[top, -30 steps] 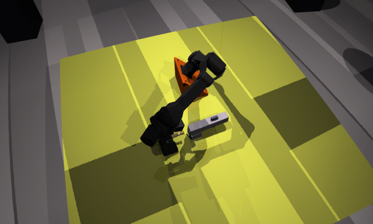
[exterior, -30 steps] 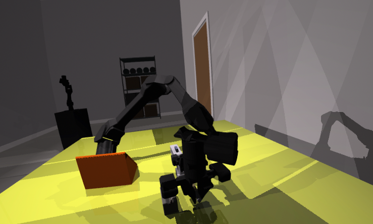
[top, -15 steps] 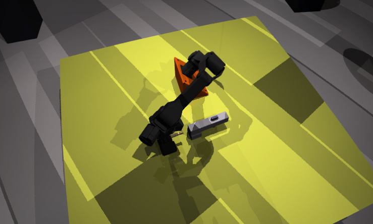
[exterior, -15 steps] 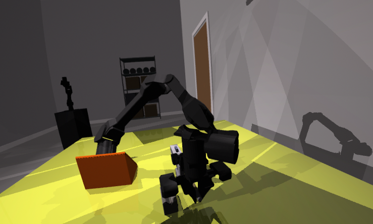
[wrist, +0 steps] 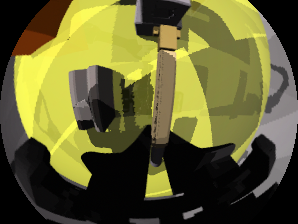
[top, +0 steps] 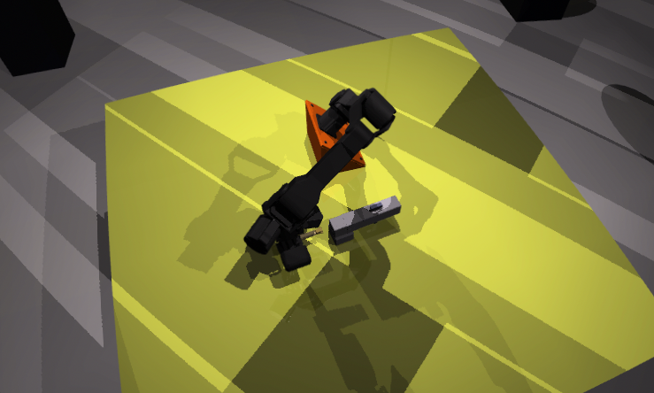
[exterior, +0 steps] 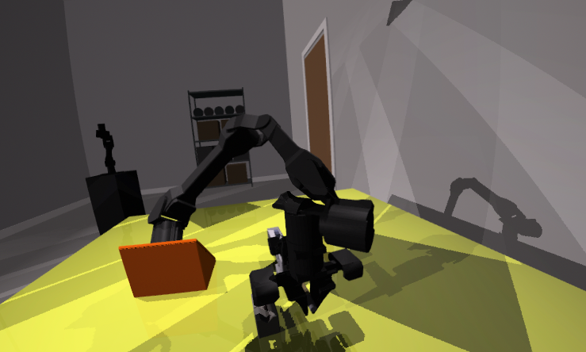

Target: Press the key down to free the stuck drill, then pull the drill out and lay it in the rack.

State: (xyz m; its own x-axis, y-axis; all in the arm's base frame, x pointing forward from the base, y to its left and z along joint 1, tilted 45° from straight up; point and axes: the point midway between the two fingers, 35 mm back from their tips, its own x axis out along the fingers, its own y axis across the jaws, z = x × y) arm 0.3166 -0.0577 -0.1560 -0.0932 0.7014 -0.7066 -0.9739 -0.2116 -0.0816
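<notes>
Now: the drill 40 mm to the left of my gripper tip, 30 mm above it and 10 mm behind it. From my gripper tip the other things lie so: dark key (230 mm to the left, 50 mm behind, 30 mm above); grey v-grooved rack (80 mm behind, 20 mm to the left, 10 mm below); grey housing block (200 mm to the left, 40 mm behind, 20 mm above).
</notes>
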